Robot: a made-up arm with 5 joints. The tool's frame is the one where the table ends. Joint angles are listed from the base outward.
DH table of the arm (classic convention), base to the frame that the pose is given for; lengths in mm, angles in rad. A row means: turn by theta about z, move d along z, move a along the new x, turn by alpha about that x. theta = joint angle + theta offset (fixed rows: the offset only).
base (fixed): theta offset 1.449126; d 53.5; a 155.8; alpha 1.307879
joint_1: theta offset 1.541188; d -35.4; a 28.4; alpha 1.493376
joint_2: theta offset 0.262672; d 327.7; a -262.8; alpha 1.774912
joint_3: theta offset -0.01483; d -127; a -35.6; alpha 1.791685
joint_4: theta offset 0; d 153.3; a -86.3; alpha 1.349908
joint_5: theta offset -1.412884; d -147; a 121.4; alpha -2.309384
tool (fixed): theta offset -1.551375; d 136.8; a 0; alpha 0
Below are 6 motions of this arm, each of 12 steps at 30 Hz.
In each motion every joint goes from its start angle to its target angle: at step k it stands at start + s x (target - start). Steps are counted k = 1, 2, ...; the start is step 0. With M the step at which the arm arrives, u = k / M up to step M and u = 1 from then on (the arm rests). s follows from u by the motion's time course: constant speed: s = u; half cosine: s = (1 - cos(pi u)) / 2; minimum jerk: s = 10 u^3 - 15 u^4 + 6 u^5.
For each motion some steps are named. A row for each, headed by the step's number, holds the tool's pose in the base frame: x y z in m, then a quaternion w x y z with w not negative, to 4 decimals.
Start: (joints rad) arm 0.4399 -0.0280 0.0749 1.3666 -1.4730
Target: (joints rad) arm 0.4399 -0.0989 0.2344 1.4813 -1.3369
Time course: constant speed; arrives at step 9
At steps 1, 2, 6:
1: 0.2834 0.7136 -0.2489 0.5246 -0.3427 -0.7073 -0.3273
2: 0.2885 0.7090 -0.2467 0.5138 -0.3397 -0.7169 -0.3266
6: 0.3079 0.6904 -0.2371 0.4697 -0.3269 -0.7546 -0.3211

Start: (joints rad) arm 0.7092 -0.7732 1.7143 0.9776 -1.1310
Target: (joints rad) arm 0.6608 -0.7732 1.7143 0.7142 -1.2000
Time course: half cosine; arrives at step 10
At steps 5, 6, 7, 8, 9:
5: 0.2652 0.2496 0.0399 0.1483 -0.8373 -0.5255 -0.0287
6: 0.2579 0.2508 0.0350 0.1551 -0.8472 -0.5072 -0.0303
7: 0.2513 0.2521 0.0307 0.1610 -0.8559 -0.4904 -0.0316
8: 0.2460 0.2533 0.0274 0.1656 -0.8625 -0.4770 -0.0327
9: 0.2426 0.2541 0.0252 0.1685 -0.8667 -0.4683 -0.0333

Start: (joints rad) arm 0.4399 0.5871 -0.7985 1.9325 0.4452
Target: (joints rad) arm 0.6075 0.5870 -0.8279 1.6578 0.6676
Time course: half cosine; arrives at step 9
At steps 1, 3, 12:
1: -0.1380 0.8221 -0.1508 0.1532 0.4417 -0.6853 -0.5584
3: -0.1590 0.8228 -0.1307 0.1462 0.4780 -0.6585 -0.5627
12: -0.2264 0.8127 -0.0652 0.1069 0.5935 -0.5547 -0.5733

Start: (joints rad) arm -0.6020 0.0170 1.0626 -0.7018 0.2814
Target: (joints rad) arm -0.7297 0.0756 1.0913 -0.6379 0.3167
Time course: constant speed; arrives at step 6
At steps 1, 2, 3, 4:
1: 0.0880 0.4288 -0.2837 0.7374 -0.6674 -0.0257 -0.1006
2: 0.0857 0.4217 -0.2888 0.7324 -0.6733 -0.0238 -0.0982
3: 0.0835 0.4146 -0.2936 0.7275 -0.6791 -0.0219 -0.0958
4: 0.0811 0.4074 -0.2982 0.7225 -0.6848 -0.0199 -0.0935

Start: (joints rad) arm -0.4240 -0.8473 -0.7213 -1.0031 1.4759
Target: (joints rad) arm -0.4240 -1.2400 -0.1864 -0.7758 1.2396
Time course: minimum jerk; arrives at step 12
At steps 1, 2, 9, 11, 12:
1: 0.2553 0.0933 -0.0135 0.7824 0.5724 -0.1111 -0.2189
2: 0.2526 0.0970 -0.0087 0.7861 0.5673 -0.1225 -0.2123
9: 0.1630 0.2130 0.0607 0.8111 0.3822 -0.4418 -0.0283
11: 0.1534 0.2262 0.0608 0.8036 0.3566 -0.4764 -0.0091
12: 0.1529 0.2269 0.0608 0.8032 0.3553 -0.4782 -0.0081

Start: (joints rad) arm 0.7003 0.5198 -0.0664 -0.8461 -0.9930
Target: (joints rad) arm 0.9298 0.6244 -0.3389 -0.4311 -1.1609
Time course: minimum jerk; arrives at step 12
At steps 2, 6, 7, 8, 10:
2: -0.2102 0.4788 0.1403 0.8478 0.0720 0.0451 0.5234
6: -0.2692 0.4773 0.1483 0.8566 0.1587 -0.0469 0.4888
7: -0.2882 0.4795 0.1535 0.8584 0.1862 -0.0728 0.4724
8: -0.3049 0.4824 0.1596 0.8597 0.2102 -0.0938 0.4561
10: -0.3257 0.4868 0.1695 0.8609 0.2398 -0.1175 0.4330

